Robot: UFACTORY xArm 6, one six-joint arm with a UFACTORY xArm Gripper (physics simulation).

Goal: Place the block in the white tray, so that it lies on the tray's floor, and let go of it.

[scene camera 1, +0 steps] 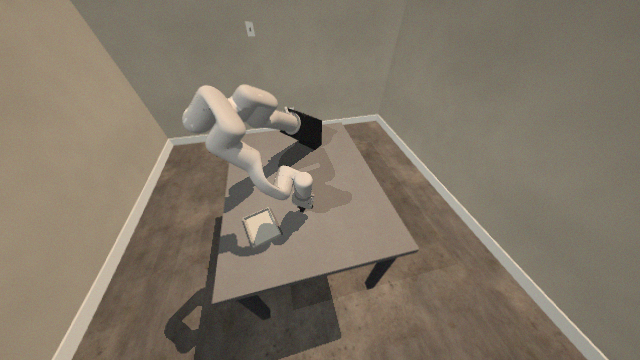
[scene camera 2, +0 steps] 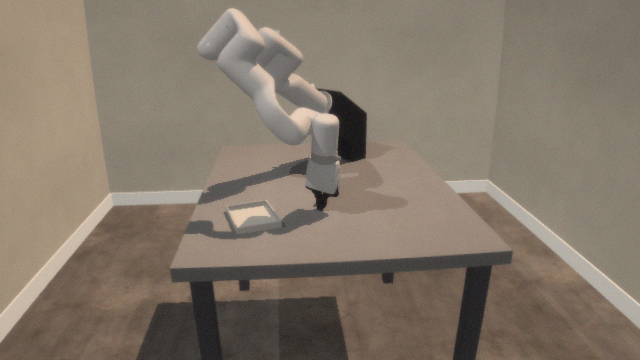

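Pixels of known places: gripper, fingertip midpoint: (scene camera 1: 302,209) (scene camera 2: 321,207); arm's base, origin of the base link: (scene camera 1: 292,123) (scene camera 2: 319,106).
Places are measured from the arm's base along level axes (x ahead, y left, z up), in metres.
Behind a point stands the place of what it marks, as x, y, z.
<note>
The white tray (scene camera 1: 256,220) @(0.398, -0.359, -0.235) (scene camera 2: 246,214) @(0.414, -0.358, -0.234) lies empty on the left part of the table, partly under the arm's shadow. My gripper (scene camera 1: 303,208) @(0.437, -0.129, -0.233) (scene camera 2: 320,206) @(0.437, -0.129, -0.233) points straight down, to the right of the tray, with its dark fingertips at the table top. The fingers are shut tight together. I see no block between them. The block does not show in either view; I cannot tell where it is.
The grey table (scene camera 1: 358,223) @(0.632, 0.092, -0.237) (scene camera 2: 402,232) @(0.665, 0.038, -0.237) stands in a bare room. A black box (scene camera 1: 309,128) @(0.034, 0.096, -0.037) (scene camera 2: 351,129) @(0.017, 0.130, -0.097) at the arm's base stands at the table's far edge. The arm reaches over the table's middle.
</note>
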